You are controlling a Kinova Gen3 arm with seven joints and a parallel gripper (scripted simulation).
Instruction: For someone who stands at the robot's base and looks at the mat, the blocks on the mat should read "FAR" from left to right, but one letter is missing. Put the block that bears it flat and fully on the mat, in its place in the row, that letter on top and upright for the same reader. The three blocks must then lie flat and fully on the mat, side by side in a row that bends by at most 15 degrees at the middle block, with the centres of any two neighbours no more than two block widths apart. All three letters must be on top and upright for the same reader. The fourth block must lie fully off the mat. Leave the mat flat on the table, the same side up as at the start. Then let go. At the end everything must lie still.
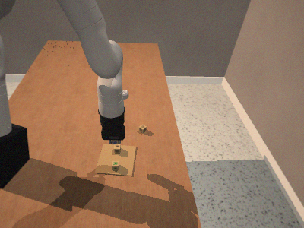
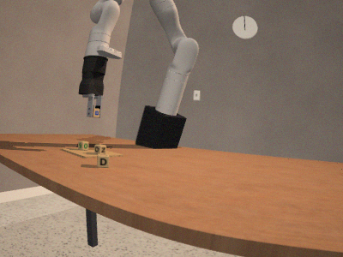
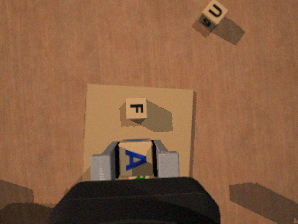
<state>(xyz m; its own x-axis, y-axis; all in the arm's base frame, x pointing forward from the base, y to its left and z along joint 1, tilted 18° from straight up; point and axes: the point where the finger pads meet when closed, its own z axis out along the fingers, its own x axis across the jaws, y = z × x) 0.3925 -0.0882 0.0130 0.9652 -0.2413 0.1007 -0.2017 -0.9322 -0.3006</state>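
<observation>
The tan mat lies 12 cm below my hand. Also, from my hand: block right at my hand.
</observation>
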